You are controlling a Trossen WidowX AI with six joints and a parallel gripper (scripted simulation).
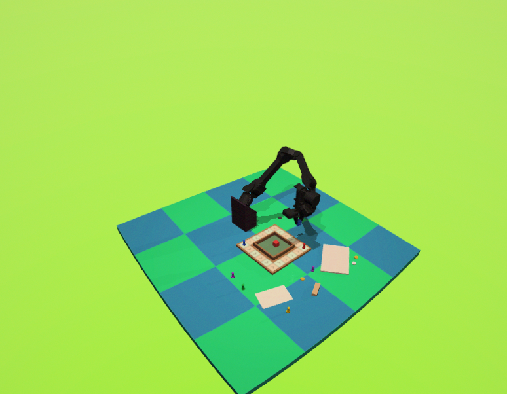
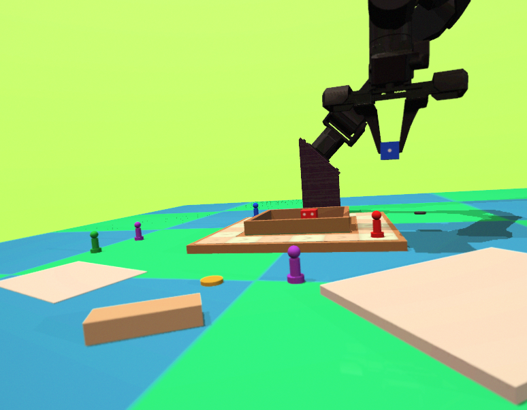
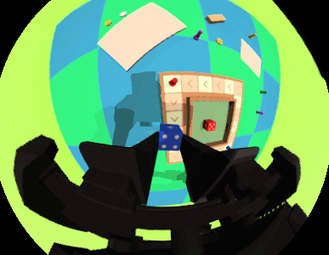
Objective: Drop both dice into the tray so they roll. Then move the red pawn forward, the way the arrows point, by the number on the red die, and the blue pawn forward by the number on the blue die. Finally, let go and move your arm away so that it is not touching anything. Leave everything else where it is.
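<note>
Now: gripper tip 80 mm short of the red pawn, 30 mm to the left of it and 90 mm above it. Also, from my gripper tip: sunken tray (40 mm behind, 140 mm to the right, 110 mm below); black disc (200 mm behind, 90 mm to the left, 120 mm below); blue pawn (160 mm behind, 240 mm to the right, 90 mm below).
</note>
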